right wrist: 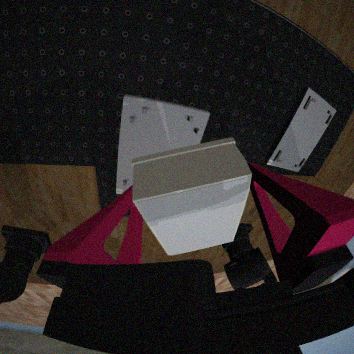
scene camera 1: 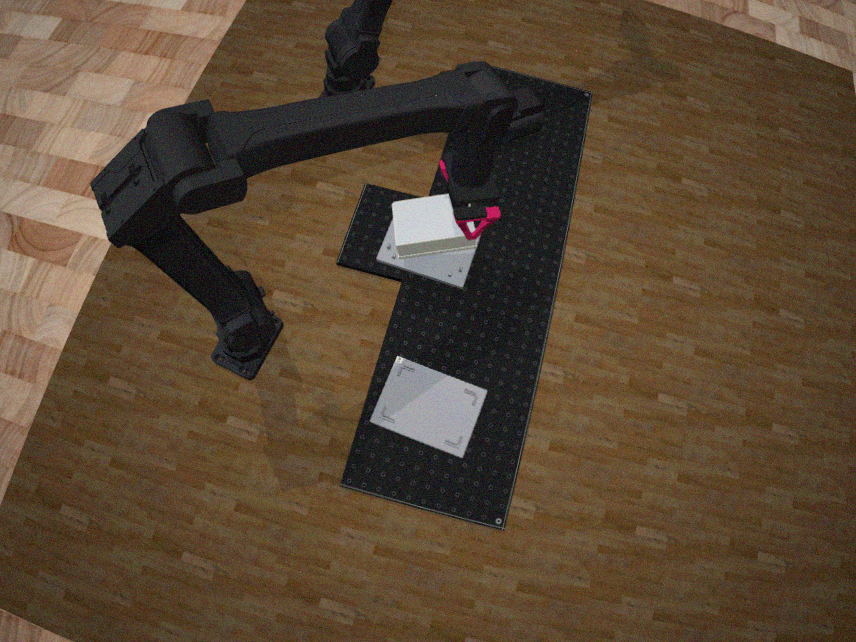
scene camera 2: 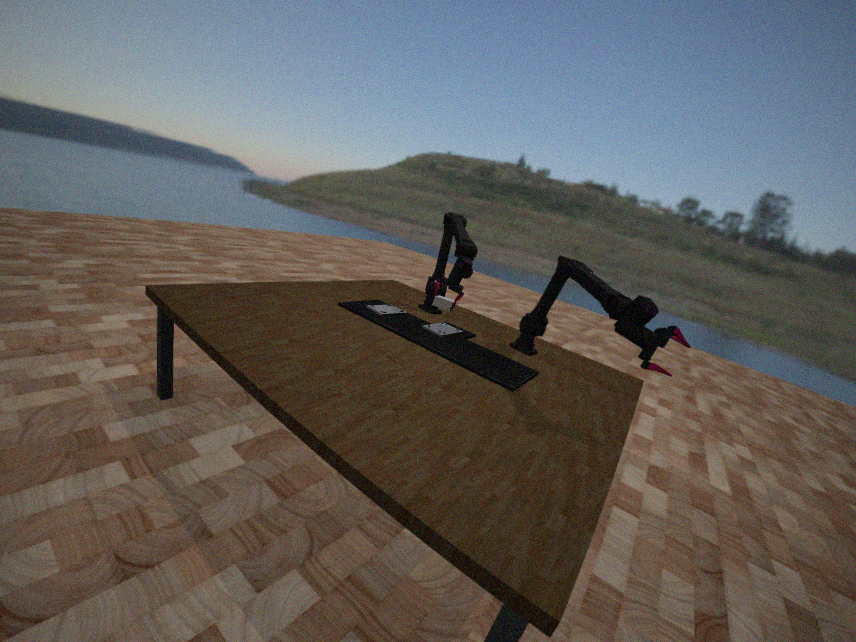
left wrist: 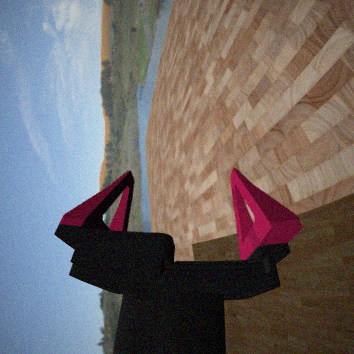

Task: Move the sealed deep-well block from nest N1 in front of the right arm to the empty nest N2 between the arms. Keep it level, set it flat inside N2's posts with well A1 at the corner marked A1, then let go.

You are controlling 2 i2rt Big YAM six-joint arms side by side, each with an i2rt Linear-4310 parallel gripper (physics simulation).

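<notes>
The sealed white deep-well block is held above nest N2 and looks turned relative to its plate. Its wells and A1 corner cannot be made out. My right gripper is shut on the block, with one finger at each side. Nest N2 is a grey plate with small posts, partly hidden by the block. Nest N1 is a grey plate with corner brackets and no block on it. My left gripper is open and empty, far from both nests.
Both nests lie on a black perforated board on the brown wooden table. The right arm reaches across the board's left edge in scene camera 1. The left arm points out past the table's edge.
</notes>
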